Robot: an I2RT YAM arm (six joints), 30 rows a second.
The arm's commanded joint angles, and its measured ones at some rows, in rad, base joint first. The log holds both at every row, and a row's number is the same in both.
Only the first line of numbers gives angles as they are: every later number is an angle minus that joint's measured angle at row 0.
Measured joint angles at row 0:
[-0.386, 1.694, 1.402, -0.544, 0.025, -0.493]
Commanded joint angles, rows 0 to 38:
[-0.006, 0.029, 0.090, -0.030, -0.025, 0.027]
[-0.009, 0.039, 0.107, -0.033, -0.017, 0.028]
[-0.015, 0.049, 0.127, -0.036, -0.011, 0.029]
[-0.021, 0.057, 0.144, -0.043, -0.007, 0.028]
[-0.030, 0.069, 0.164, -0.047, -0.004, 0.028]
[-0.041, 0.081, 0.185, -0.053, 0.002, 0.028]
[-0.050, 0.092, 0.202, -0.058, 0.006, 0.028]
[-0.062, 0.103, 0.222, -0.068, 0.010, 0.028]
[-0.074, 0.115, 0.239, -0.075, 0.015, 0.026]
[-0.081, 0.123, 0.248, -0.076, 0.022, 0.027]
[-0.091, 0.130, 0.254, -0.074, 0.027, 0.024]
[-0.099, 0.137, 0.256, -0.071, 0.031, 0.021]
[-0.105, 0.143, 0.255, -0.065, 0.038, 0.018]
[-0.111, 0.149, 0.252, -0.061, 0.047, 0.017]
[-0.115, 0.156, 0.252, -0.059, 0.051, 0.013]
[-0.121, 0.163, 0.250, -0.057, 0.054, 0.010]
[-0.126, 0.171, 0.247, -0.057, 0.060, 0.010]
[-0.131, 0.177, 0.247, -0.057, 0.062, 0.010]
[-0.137, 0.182, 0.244, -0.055, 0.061, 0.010]
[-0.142, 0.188, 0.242, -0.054, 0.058, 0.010]
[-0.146, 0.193, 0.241, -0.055, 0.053, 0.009]
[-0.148, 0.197, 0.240, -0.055, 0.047, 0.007]
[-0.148, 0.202, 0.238, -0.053, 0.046, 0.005]
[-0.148, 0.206, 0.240, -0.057, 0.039, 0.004]
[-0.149, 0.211, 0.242, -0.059, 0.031, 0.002]
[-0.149, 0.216, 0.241, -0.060, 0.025, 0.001]
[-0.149, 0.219, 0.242, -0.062, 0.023, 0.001]
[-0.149, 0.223, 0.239, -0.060, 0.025, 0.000]
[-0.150, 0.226, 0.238, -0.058, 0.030, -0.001]
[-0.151, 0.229, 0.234, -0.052, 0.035, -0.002]
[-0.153, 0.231, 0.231, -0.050, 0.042, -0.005]
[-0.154, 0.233, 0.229, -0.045, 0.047, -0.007]
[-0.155, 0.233, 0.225, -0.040, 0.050, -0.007]
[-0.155, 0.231, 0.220, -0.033, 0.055, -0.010]
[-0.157, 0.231, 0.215, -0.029, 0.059, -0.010]
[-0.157, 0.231, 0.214, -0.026, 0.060, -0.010]
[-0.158, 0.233, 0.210, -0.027, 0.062, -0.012]
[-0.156, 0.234, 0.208, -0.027, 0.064, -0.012]
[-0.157, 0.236, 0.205, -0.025, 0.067, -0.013]
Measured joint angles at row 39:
[-0.151, 0.218, 0.219, -0.030, 0.058, -0.003]
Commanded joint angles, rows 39 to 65:
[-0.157, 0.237, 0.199, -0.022, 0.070, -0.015]
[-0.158, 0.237, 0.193, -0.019, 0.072, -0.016]
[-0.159, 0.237, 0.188, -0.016, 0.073, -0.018]
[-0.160, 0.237, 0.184, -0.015, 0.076, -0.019]
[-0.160, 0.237, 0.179, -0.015, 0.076, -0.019]
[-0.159, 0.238, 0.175, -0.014, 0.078, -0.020]
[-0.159, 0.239, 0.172, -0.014, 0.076, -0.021]
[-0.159, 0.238, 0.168, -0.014, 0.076, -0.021]
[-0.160, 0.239, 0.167, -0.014, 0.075, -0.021]
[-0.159, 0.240, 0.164, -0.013, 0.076, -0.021]
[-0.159, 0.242, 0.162, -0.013, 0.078, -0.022]
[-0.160, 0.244, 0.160, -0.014, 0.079, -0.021]
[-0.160, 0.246, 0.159, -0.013, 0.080, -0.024]
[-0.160, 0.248, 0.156, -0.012, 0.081, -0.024]
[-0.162, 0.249, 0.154, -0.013, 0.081, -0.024]
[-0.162, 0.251, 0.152, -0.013, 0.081, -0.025]
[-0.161, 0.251, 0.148, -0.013, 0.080, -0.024]
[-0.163, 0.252, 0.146, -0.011, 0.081, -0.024]
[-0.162, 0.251, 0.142, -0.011, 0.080, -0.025]
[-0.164, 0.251, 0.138, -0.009, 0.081, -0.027]
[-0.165, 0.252, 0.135, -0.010, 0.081, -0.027]
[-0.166, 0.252, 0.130, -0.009, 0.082, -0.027]
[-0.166, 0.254, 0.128, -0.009, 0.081, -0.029]
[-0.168, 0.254, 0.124, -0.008, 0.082, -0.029]
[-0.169, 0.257, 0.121, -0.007, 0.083, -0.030]
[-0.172, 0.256, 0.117, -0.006, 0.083, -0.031]
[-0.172, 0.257, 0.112, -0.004, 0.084, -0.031]
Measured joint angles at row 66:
[-0.151, 0.216, 0.168, 0.078, 0.056, -0.018]
